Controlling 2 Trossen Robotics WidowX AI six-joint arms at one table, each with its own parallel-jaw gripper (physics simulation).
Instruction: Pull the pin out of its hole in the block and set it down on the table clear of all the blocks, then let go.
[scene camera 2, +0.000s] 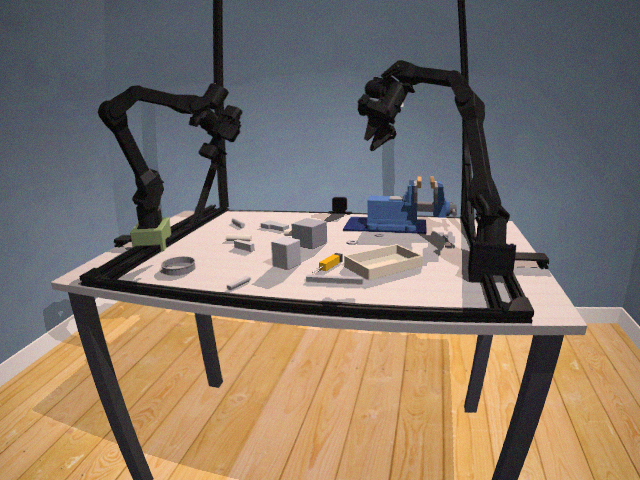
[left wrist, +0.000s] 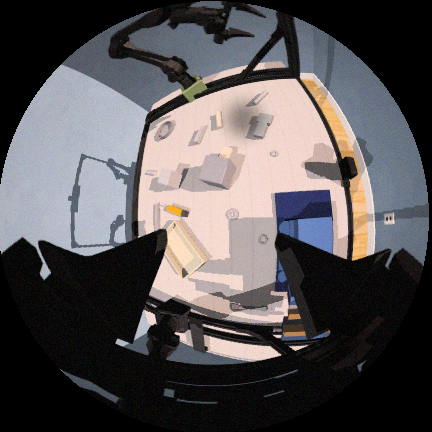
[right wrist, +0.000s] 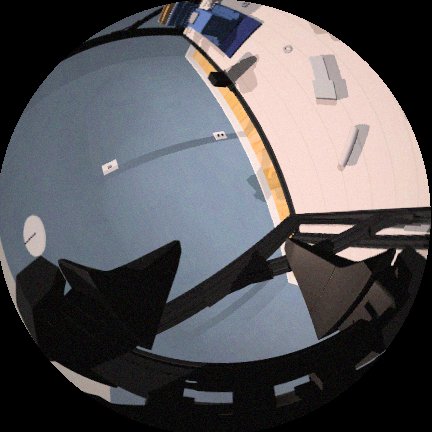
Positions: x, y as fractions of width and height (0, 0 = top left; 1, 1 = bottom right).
Scene:
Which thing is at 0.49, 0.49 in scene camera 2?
A large grey block.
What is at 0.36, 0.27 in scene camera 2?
My right gripper.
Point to a cream tray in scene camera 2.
At 0.59, 0.55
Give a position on a cream tray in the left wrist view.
0.42, 0.58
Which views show my left gripper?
Scene camera 2 and the left wrist view only.

